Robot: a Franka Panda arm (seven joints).
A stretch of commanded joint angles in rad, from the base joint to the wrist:
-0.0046, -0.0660, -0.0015, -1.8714, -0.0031, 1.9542, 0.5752
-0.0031, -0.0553, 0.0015, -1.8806, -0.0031, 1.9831, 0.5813
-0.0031, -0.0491, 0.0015, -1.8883, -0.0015, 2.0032, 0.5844
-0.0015, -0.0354, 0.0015, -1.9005, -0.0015, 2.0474, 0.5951
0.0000, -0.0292, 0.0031, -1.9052, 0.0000, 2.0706, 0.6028
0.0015, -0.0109, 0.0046, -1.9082, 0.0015, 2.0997, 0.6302
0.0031, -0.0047, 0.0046, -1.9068, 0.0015, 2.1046, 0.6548
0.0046, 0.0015, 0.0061, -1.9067, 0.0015, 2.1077, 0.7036
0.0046, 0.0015, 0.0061, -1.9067, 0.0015, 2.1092, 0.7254
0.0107, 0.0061, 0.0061, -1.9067, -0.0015, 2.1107, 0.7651
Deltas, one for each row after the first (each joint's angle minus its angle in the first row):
0.0015, 0.0107, 0.0030, -0.0092, 0.0000, 0.0289, 0.0061
0.0015, 0.0169, 0.0030, -0.0169, 0.0016, 0.0490, 0.0092
0.0031, 0.0306, 0.0030, -0.0291, 0.0016, 0.0932, 0.0199
0.0046, 0.0368, 0.0046, -0.0338, 0.0031, 0.1164, 0.0276
0.0061, 0.0551, 0.0061, -0.0368, 0.0046, 0.1455, 0.0550
0.0077, 0.0613, 0.0061, -0.0354, 0.0046, 0.1504, 0.0796
0.0092, 0.0675, 0.0076, -0.0353, 0.0046, 0.1535, 0.1284
0.0092, 0.0675, 0.0076, -0.0353, 0.0046, 0.1550, 0.1502
0.0153, 0.0721, 0.0076, -0.0353, 0.0016, 0.1565, 0.1899

